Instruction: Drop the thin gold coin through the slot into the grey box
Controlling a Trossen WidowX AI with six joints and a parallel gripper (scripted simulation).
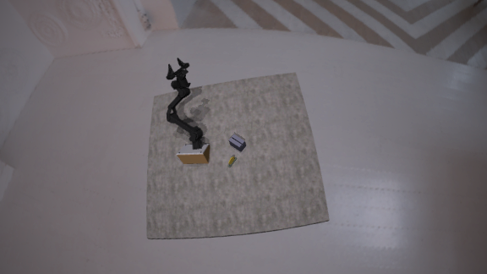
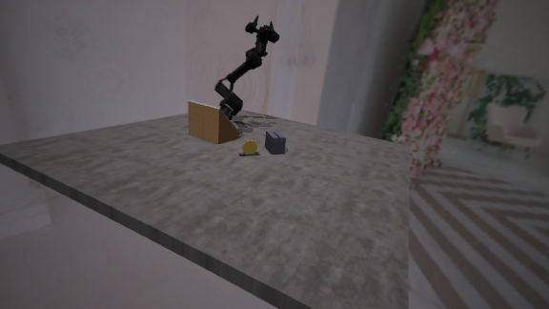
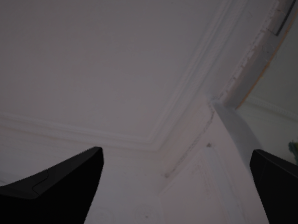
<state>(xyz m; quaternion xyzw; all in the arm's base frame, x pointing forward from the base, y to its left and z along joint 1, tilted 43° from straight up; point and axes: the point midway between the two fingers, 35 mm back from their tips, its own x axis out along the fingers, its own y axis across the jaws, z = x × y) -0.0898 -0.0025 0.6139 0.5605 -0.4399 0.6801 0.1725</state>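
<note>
My gripper tip is 220 mm short of the gold coin, 560 mm to the left of it and 550 mm above it.
</note>
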